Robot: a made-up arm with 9 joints.
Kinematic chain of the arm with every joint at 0, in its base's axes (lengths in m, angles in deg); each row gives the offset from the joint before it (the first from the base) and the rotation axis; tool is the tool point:
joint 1: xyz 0 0 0.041 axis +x
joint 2: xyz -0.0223 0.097 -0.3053 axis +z
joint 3: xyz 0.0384 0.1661 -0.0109 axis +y
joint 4: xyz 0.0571 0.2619 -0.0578 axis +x
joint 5: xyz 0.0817 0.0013 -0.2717 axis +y
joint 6: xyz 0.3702 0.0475 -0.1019 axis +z
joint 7: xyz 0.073 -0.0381 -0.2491 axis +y
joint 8: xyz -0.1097 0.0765 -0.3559 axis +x
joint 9: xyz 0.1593 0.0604 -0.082 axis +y
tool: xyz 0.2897 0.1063 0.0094
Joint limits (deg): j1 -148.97..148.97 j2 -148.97..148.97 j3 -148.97..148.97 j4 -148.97..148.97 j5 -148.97..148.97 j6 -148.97..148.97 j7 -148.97..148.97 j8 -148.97..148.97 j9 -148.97..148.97
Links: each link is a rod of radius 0.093 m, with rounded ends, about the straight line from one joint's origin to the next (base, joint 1, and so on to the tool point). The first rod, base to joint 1, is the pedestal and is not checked.
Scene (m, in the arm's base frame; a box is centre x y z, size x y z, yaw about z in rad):
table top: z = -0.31
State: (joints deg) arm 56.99 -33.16 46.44 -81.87 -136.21 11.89 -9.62 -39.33 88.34
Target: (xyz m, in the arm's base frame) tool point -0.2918 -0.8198 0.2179
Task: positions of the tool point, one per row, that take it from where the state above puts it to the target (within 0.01 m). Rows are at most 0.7 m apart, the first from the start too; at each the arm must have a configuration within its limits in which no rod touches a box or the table.
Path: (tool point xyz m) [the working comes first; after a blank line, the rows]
Joints at the target: 125.58 8.49 9.53 -25.13 -148.97 -14.79 -50.34 -50.32 75.72
Straight joint move there: clear.

1: 0.9229 0.6427 1.0628
2: 0.6976 0.0564 1.2655
3: 0.3777 -0.5062 1.1339
4: 0.0220 -0.8410 0.7230
5: -0.2917 -0.8198 0.2178

